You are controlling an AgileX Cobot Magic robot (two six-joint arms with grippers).
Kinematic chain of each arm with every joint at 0, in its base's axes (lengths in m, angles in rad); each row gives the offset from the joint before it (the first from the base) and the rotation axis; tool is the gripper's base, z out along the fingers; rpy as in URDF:
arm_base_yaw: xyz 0 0 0.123 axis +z
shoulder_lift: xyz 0 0 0 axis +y
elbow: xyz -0.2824 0 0.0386 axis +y
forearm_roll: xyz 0.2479 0 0.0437 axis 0.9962 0 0.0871
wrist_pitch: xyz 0 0 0 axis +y
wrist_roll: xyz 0.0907 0 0.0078 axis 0.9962 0 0.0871
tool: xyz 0 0 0 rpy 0 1.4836 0
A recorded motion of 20 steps. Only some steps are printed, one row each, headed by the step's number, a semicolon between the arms.
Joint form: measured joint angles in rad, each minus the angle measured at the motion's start. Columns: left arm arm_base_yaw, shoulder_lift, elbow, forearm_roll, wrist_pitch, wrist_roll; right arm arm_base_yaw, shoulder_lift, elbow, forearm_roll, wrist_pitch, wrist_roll.
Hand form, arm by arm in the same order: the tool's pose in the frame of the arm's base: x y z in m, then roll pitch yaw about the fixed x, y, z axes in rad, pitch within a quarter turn. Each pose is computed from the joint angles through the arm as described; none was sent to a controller.
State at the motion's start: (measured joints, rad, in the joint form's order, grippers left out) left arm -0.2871 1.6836 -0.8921 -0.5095 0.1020 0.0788; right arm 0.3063 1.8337 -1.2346 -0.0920 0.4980 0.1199
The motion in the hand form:
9: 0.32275 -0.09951 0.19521 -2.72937 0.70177 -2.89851; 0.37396 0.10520 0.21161 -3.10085 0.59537 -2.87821
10: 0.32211 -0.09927 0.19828 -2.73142 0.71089 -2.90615; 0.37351 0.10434 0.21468 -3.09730 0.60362 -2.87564
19: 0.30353 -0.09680 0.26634 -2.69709 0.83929 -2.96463; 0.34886 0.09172 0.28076 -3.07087 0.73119 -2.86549
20: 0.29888 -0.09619 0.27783 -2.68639 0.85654 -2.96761; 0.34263 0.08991 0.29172 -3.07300 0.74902 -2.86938
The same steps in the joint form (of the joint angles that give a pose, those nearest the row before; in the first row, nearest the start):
9: 0.0009 -0.0194 -0.0003 0.0323 0.0009 0.0000; -0.0194 -0.0148 0.0000 -0.0245 -0.0159 0.0029
10: 0.0012 -0.0284 -0.0012 0.0410 0.0040 0.0000; -0.0209 -0.0226 0.0000 -0.0277 -0.0163 0.0023
19: 0.0032 -0.2136 -0.0526 0.1188 0.1268 -0.0001; -0.0316 -0.2070 0.0000 -0.0444 0.0407 -0.0036
20: 0.0033 -0.2451 -0.0630 0.1243 0.1519 0.0001; -0.0316 -0.2403 0.0000 -0.0418 0.0563 -0.0041

